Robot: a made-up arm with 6 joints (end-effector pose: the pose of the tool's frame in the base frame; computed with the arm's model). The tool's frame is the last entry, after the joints.
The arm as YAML. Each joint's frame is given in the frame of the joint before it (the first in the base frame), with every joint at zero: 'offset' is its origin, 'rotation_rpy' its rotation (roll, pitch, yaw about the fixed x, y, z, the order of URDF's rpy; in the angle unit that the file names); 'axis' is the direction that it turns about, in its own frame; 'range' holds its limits. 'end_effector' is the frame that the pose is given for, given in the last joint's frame.
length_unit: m
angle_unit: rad
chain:
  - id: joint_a
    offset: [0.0, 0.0, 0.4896]
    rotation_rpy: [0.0, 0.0, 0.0]
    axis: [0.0, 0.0, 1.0]
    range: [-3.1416, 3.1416]
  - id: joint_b
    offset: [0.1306, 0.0, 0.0]
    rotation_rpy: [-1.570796, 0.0, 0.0]
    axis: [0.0, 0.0, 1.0]
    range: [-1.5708, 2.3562]
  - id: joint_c
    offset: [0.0, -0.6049, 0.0]
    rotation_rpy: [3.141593, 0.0, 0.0]
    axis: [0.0, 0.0, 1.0]
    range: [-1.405, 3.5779]
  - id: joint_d
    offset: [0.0, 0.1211, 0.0]
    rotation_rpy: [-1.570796, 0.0, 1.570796]
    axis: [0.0, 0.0, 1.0]
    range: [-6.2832, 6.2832]
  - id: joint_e
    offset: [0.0, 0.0, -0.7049]
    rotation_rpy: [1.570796, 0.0, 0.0]
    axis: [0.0, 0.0, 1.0]
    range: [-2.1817, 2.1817]
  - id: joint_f
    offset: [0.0, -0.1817, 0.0]
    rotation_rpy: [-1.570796, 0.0, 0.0]
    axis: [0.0, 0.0, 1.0]
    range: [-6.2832, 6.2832]
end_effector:
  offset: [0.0, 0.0, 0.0]
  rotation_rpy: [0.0, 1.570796, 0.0]
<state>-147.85 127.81 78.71 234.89 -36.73 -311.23</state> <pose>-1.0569 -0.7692 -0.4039 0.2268 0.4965 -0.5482 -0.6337</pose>
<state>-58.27 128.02 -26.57 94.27 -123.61 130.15</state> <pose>-0.0663 -0.1798 -0.2619 0.5120 -0.1522 0.0732 -0.8422</pose>
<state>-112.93 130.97 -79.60 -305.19 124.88 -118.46</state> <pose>0.1260 -0.0149 0.2204 0.4202 -0.7636 0.4409 0.2144</pose>
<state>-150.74 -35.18 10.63 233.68 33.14 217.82</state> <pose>-0.3312 -0.0938 1.6419 0.1102 0.1560 -0.5971 0.7791</pose>
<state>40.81 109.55 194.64 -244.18 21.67 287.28</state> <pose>0.4781 0.4927 1.1656 0.6766 -0.1561 -0.7061 0.1388</pose>
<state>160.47 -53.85 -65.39 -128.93 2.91 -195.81</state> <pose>-0.5006 0.1852 0.7821 0.1441 -0.1665 -0.2784 0.9349</pose>
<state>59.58 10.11 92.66 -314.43 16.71 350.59</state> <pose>0.0663 0.1865 1.9771 0.6152 0.1177 -0.7592 0.1769</pose>
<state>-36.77 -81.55 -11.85 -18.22 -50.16 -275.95</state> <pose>-0.1117 0.1380 1.3448 0.7331 -0.6304 -0.0183 -0.2546</pose>
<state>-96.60 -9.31 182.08 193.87 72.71 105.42</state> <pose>0.0415 0.7206 0.9831 0.5683 -0.3010 -0.7651 0.0326</pose>
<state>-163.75 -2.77 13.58 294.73 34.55 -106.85</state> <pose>-0.8664 -0.1550 1.4919 0.2410 -0.1501 -0.9588 0.0087</pose>
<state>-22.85 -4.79 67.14 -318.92 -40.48 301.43</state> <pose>0.2565 -0.1922 1.9039 0.8384 0.1932 -0.4104 -0.3022</pose>
